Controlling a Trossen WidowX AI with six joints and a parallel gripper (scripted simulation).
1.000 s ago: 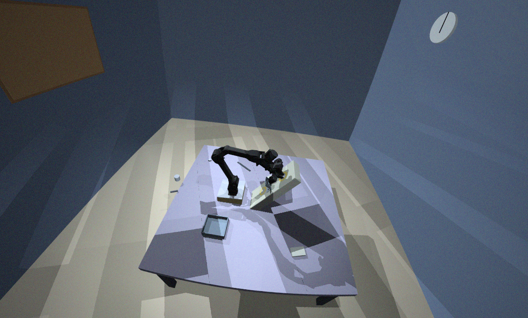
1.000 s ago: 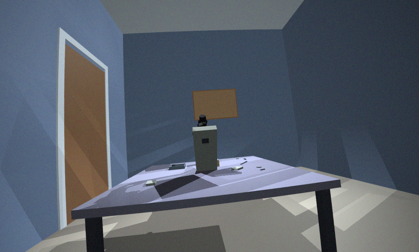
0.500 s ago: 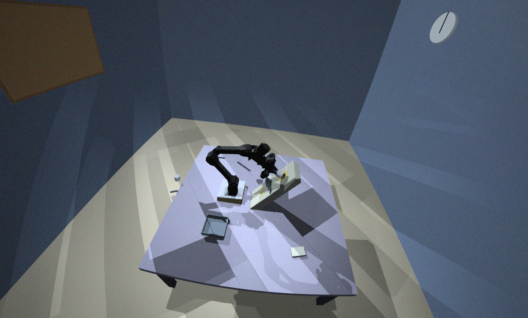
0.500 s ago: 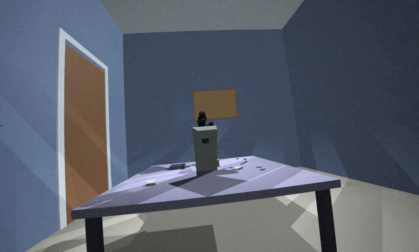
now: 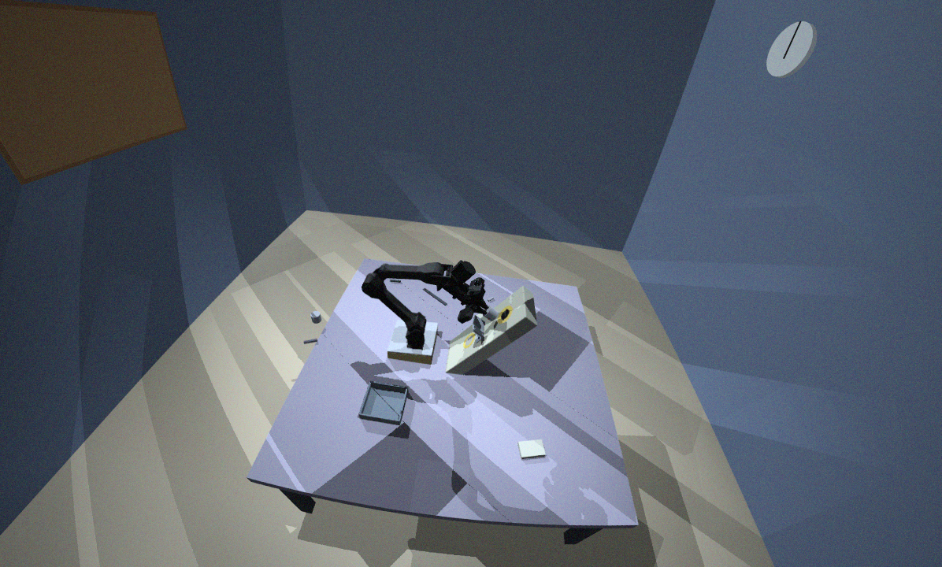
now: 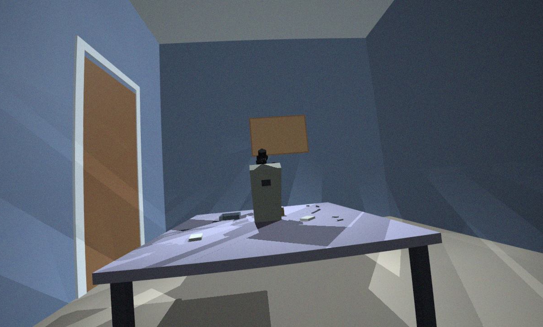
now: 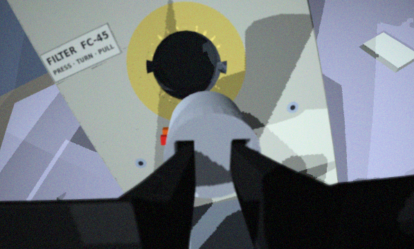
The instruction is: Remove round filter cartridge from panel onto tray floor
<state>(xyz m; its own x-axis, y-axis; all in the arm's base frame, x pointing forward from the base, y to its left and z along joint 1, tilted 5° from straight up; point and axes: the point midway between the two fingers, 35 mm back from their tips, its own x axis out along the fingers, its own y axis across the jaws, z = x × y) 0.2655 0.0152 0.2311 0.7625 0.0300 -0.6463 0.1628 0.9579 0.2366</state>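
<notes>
Right now the round filter cartridge is 1 cm below my gripper tip and 1 cm ahead of it. From my gripper tip the other things lie so: blue-floored tray (33 cm behind, 30 cm to the right, 28 cm below).
</notes>
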